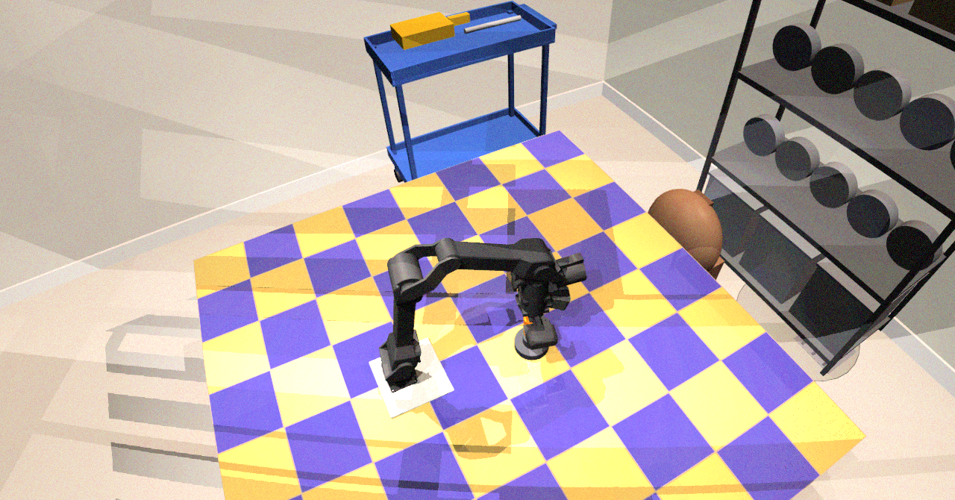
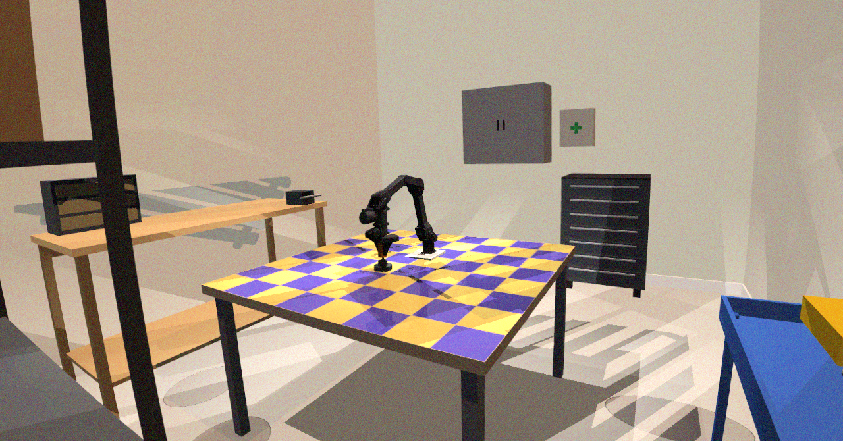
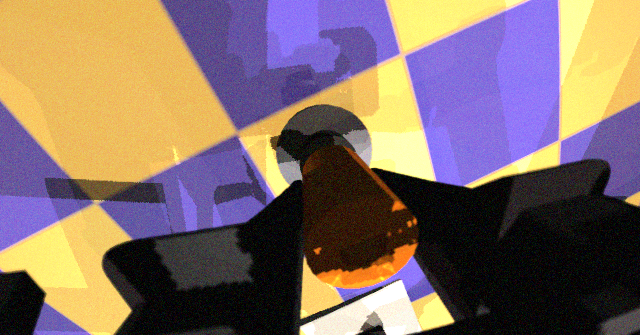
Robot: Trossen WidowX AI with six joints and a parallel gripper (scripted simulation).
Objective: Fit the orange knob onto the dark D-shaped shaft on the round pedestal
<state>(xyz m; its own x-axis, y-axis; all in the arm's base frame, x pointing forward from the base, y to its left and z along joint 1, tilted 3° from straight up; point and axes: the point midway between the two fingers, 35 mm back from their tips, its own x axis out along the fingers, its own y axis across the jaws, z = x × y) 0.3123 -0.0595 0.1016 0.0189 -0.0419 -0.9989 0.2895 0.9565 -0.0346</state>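
The orange knob lies 2 cm above my gripper tip. Also, from my gripper tip: round pedestal 4 cm below.
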